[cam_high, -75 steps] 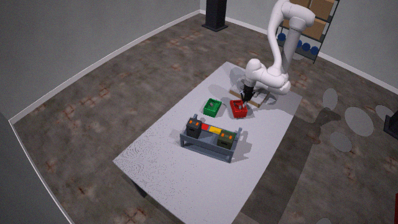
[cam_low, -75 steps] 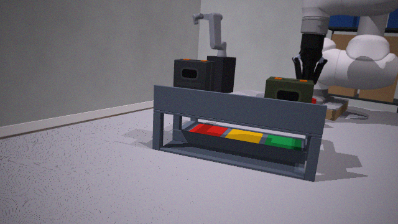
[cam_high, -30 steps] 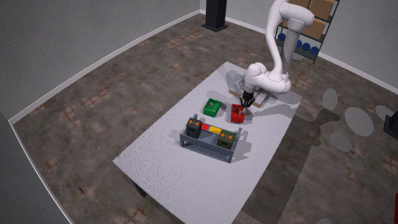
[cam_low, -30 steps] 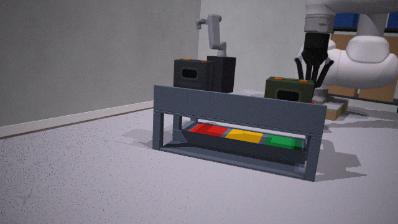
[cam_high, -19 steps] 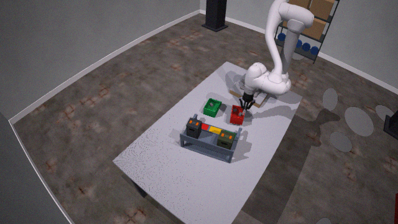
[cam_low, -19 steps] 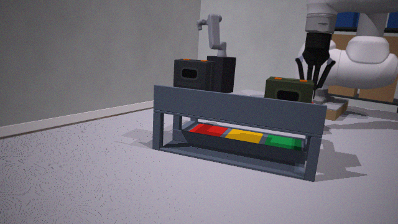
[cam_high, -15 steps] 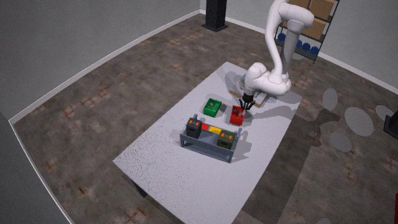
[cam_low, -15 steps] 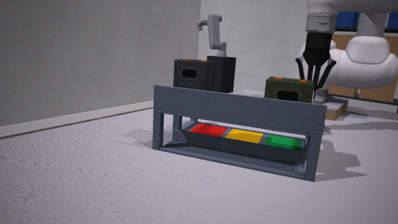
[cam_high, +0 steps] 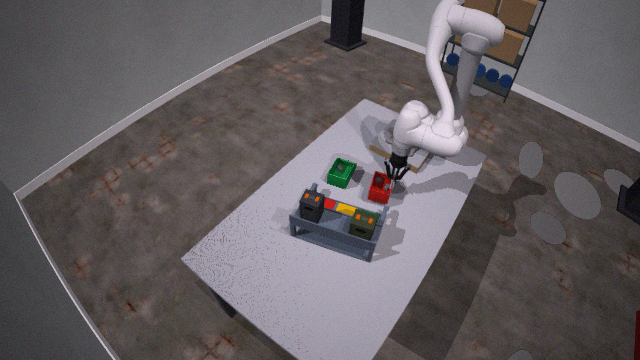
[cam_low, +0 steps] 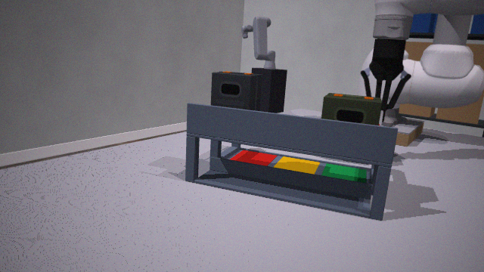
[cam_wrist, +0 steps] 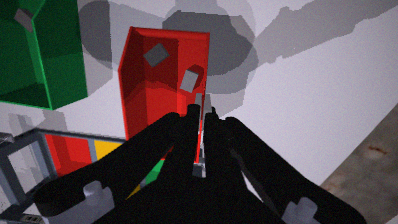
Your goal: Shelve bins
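My hand is 2 cm short of the red bin, 5 cm to the left of it and 4 cm above it. The rest, counted from my hand: olive box: 32 cm ahead, 7 cm to the left, 4 cm above; then green bin: 6 cm ahead, 27 cm to the right, 7 cm below; then dark grey box: 41 cm ahead, 15 cm to the right, 6 cm above.
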